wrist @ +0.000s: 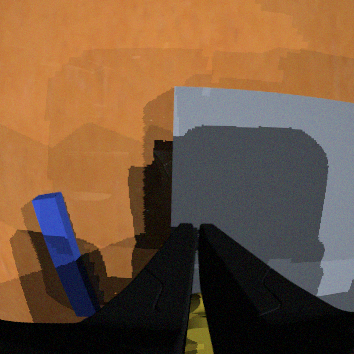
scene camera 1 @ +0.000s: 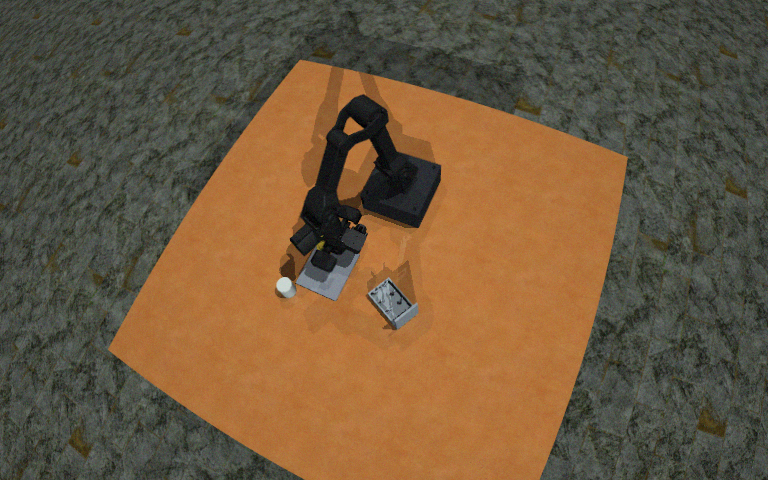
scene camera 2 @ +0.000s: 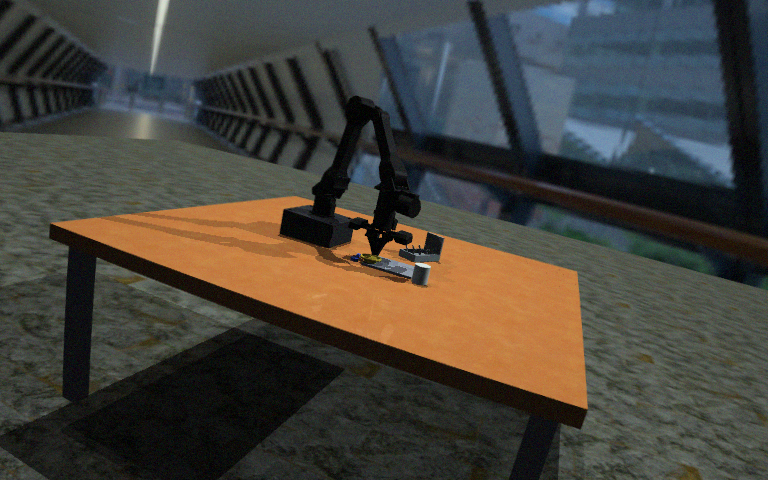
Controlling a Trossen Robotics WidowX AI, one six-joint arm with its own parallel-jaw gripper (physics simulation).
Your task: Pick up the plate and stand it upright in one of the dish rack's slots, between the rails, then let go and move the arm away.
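The yellow plate (scene camera 1: 320,245) (scene camera 2: 370,258) (wrist: 199,335) is low by the edge of the grey square mat and mostly hidden by the arm in scene camera 1. My gripper (scene camera 2: 376,254) (wrist: 194,235) is shut, tips pointing down, with a thin gap between the fingers. In the wrist view grey mat shows between the fingertips, and part of the plate shows through the gap farther down. Whether the fingers touch the plate is hidden. The grey dish rack (scene camera 1: 406,315) (scene camera 2: 434,246) stands apart from the gripper, with small posts and a raised panel at one end.
The grey square mat (scene camera 1: 320,288) (scene camera 2: 396,266) (wrist: 225,105) lies flat under the gripper. A white cylinder (scene camera 1: 285,287) (scene camera 2: 420,273) stands beside its outer corner. A blue bar-shaped object (scene camera 2: 355,258) (wrist: 60,240) lies left of the fingers in the wrist view.
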